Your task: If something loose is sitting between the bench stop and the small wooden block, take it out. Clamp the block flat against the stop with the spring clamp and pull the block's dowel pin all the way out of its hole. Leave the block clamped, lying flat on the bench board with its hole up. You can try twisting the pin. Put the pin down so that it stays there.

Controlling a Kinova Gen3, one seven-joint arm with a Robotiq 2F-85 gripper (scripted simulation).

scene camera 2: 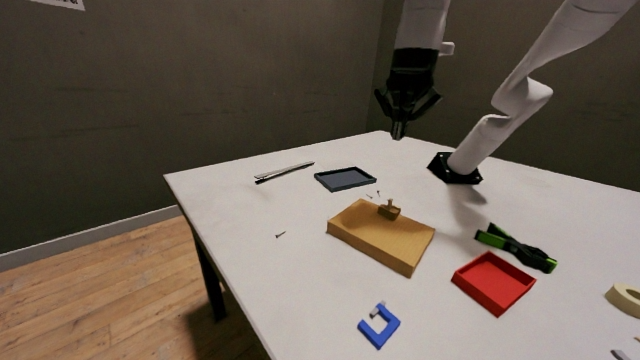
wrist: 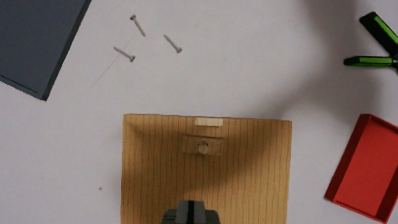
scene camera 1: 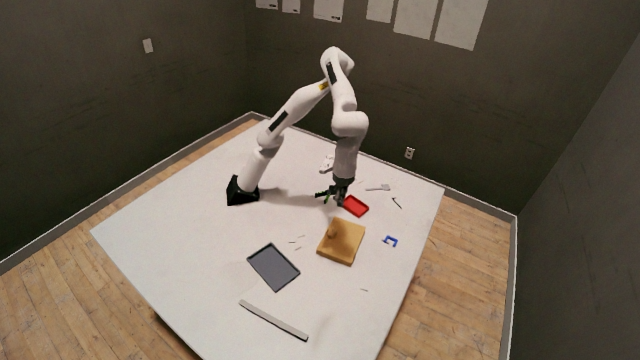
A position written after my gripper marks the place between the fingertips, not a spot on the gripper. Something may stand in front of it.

In view: my gripper (scene camera 2: pixel 396 140), a grey tray (scene camera 1: pixel 276 268), a red tray (scene camera 2: pixel 488 279) and a bench stop (scene camera 2: pixel 400 245).
The grey tray also shows in scene camera 2 (scene camera 2: pixel 336 180). The bench stop is seen too in the wrist view (wrist: pixel 253 173) and in scene camera 1 (scene camera 1: pixel 343 247).
